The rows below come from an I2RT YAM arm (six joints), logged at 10 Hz.
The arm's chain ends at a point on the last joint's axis. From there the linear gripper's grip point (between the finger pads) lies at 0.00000 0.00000 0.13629 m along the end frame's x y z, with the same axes.
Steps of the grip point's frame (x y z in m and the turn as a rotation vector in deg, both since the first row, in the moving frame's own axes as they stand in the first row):
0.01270 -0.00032 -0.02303 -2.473 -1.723 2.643
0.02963 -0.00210 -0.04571 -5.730 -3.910 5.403
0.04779 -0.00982 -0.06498 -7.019 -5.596 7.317
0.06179 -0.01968 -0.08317 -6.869 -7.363 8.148
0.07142 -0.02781 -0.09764 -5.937 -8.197 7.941
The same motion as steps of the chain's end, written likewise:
0.01693 -0.00610 -0.02284 -2.473 -1.723 2.643
0.03954 -0.01524 -0.04471 -5.730 -3.910 5.403
0.06207 -0.02556 -0.06331 -7.019 -5.596 7.317
0.08031 -0.03464 -0.08107 -6.869 -7.363 8.148
0.09173 -0.04047 -0.09552 -5.937 -8.197 7.941

